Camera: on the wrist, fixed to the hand. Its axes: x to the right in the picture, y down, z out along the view.
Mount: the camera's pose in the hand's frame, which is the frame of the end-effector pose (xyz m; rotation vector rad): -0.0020 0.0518 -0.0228 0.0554 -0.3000 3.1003
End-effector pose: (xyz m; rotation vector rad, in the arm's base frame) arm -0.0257 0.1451 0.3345 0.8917 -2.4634 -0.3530
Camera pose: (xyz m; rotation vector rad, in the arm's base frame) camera -0.0396 0.1837 0.3735 -2.7665 -1.1135 0.6994
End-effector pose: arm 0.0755 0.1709 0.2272 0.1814 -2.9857 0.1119
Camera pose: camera 0.0742 0.2243 0.2460 2.8546 0.2312 -0.2497
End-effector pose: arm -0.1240 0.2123 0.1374 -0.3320 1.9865 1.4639
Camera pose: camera -0.1587 0.2089 0.1821 -1.9801 -0.2805 -0.7937
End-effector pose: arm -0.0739 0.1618 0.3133 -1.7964 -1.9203 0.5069
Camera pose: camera -0.0182 0.1630 0.3031 1.8685 -1.7050 -0.8401
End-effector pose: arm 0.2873 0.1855 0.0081 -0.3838 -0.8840 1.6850
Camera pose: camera 0.2674 0.1876 -0.0449 0.6520 -0.2541 -1.3034
